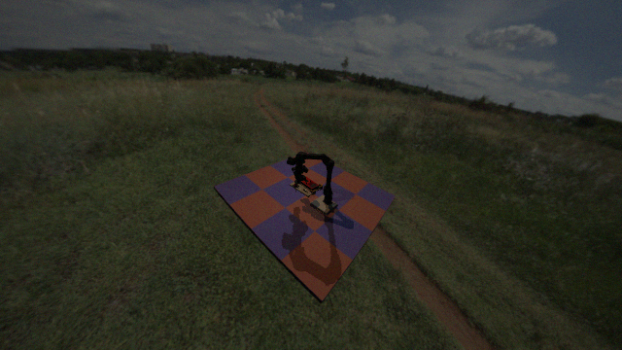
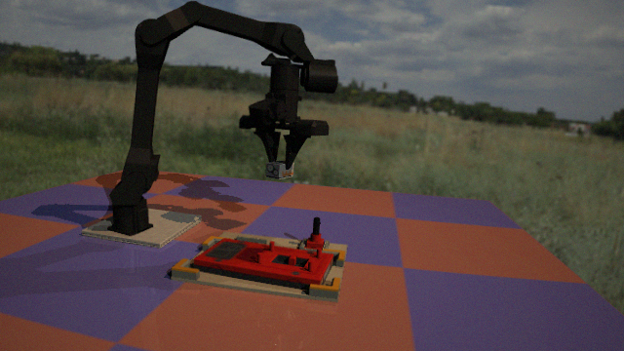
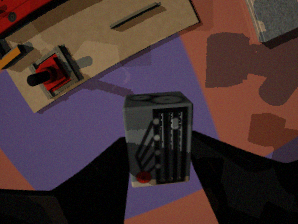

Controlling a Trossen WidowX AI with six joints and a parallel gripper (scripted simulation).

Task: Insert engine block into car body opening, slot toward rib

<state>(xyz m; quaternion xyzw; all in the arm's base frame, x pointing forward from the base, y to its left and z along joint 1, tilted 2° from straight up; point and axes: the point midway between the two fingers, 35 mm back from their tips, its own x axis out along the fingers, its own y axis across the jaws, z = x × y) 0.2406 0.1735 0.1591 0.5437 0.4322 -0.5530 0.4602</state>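
The tan fixture plate lies 160 mm to the right of my gripper tip, 130 mm below it and 70 mm ahead of it. From my gripper tip the other things lie so: engine block: 10 mm below; then black lever post: 110 mm ahead, 100 mm below, 60 mm to the right.
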